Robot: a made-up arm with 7 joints. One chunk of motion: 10 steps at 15 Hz.
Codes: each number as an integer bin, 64 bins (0 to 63) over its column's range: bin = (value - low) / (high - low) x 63, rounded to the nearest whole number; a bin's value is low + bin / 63 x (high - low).
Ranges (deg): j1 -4..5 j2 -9..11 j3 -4..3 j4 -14..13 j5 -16..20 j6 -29..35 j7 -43..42
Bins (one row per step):
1: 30 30 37 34 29 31 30
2: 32 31 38 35 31 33 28
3: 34 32 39 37 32 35 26
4: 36 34 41 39 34 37 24
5: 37 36 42 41 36 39 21
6: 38 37 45 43 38 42 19
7: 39 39 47 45 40 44 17
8: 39 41 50 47 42 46 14
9: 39 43 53 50 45 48 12
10: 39 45 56 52 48 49 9
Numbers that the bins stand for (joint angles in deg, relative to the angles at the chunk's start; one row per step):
1: 0.29 0.52 0.11 0.57 0.57 2.49 -2.52
2: 0.57 0.84 0.22 1.00 1.71 4.52 -5.22
3: 0.86 1.16 0.33 1.86 2.29 6.56 -7.92
4: 1.14 1.79 0.56 2.71 3.43 8.59 -10.62
5: 1.29 2.43 0.67 3.57 4.57 10.62 -14.67
6: 1.43 2.75 1.00 4.43 5.71 13.67 -17.37
7: 1.57 3.38 1.22 5.29 6.86 15.70 -20.06
8: 1.57 4.02 1.56 6.14 8.00 17.73 -24.11
9: 1.57 4.65 1.89 7.43 9.71 19.76 -26.81
10: 1.57 5.29 2.22 8.29 11.43 20.78 -30.86

